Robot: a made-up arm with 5 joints.
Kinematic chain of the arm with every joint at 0, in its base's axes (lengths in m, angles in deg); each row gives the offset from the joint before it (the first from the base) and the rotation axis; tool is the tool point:
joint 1: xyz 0 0 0.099 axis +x
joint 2: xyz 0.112 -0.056 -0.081 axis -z
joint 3: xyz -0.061 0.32 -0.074 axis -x
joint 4: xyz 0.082 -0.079 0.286 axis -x
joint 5: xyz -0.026 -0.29 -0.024 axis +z
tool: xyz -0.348 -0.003 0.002
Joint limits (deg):
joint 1: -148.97..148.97
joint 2: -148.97..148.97
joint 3: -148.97..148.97
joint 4: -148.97..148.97
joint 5: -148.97..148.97
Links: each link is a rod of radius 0.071 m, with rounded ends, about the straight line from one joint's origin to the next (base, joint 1, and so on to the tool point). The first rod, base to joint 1, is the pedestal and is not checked.
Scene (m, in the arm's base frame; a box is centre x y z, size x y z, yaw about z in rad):
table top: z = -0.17
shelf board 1: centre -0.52 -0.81 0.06 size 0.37 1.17 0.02 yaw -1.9
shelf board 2: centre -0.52 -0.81 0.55 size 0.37 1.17 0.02 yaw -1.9
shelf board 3: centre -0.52 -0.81 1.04 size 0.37 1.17 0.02 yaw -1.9
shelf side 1: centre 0.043 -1.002 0.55 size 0.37 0.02 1 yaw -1.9
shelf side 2: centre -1.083 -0.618 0.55 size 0.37 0.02 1 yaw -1.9
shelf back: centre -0.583 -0.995 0.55 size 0.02 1.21 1 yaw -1.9
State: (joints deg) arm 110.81 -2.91 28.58 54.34 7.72
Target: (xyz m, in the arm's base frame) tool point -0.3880 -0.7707 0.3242
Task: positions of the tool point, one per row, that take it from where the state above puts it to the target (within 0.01 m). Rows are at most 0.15 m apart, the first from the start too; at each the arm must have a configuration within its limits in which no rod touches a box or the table.
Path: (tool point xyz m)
1: -0.2817 -0.6258 0.1969
2: -0.3260 -0.7100 0.2506
3: -0.3880 -0.7707 0.3242

